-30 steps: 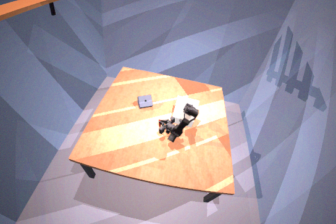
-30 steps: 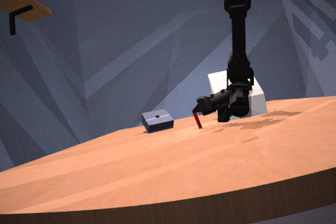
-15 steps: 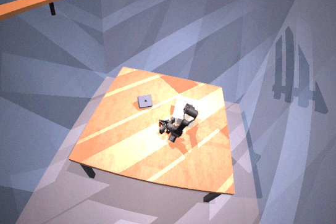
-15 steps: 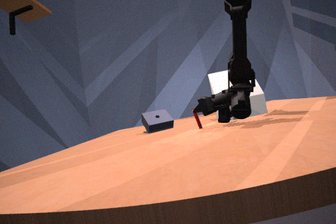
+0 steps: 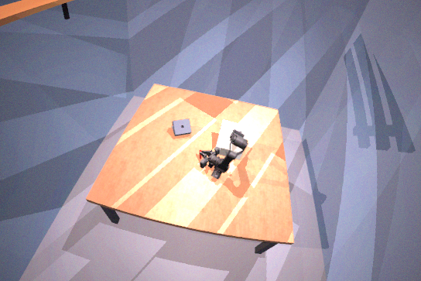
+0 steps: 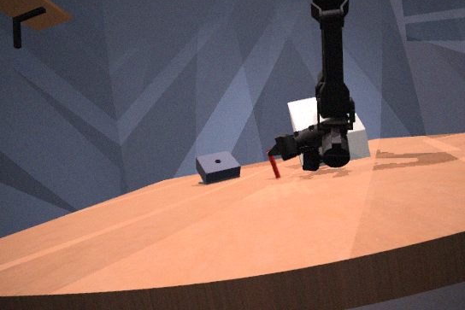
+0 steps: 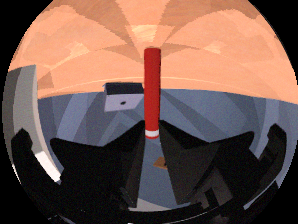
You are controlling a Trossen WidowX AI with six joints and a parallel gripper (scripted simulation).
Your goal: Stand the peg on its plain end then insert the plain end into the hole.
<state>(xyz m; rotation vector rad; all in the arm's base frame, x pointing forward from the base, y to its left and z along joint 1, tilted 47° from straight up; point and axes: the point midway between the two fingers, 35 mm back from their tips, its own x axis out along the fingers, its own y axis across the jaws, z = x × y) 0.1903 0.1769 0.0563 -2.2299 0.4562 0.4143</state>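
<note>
Now: gripper tip 10 mm above the red peg. Also, from my gripper tip: blue-grey sloped panel 200 mm ahead, 200 mm to the right, 20 mm below.
</note>
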